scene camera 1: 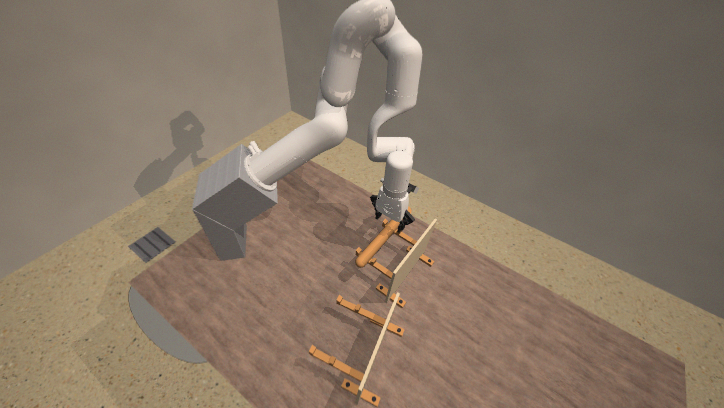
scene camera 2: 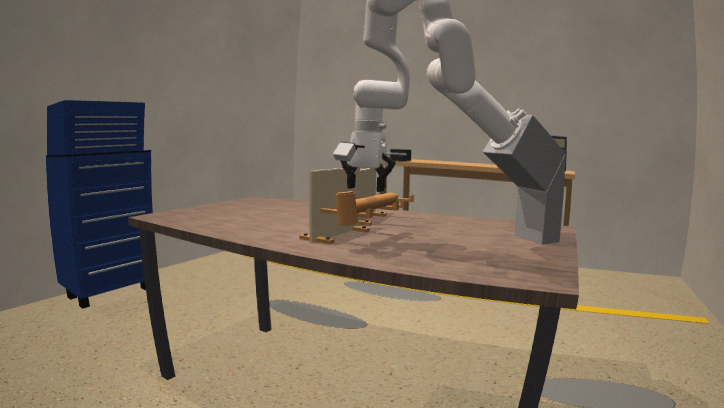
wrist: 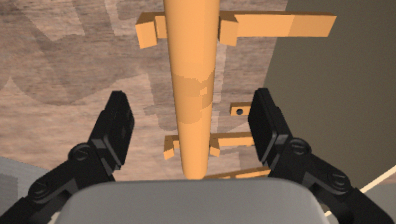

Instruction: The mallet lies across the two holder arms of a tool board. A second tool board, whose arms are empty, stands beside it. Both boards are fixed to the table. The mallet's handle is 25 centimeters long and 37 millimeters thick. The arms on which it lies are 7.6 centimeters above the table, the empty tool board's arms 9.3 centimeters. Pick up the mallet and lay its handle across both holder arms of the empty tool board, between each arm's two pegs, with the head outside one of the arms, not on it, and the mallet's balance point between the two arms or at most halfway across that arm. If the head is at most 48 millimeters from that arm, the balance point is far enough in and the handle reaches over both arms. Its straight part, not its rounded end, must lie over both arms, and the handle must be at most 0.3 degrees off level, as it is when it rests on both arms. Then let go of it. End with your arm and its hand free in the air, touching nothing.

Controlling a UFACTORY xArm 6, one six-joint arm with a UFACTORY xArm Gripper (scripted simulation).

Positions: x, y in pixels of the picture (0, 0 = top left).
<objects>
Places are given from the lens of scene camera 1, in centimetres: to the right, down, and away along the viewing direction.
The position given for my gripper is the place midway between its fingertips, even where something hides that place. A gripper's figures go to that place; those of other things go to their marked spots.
my gripper (scene camera 1: 389, 223): 10, 7, 106
tool board (scene camera 1: 375, 319): 4, 35, 91
</objects>
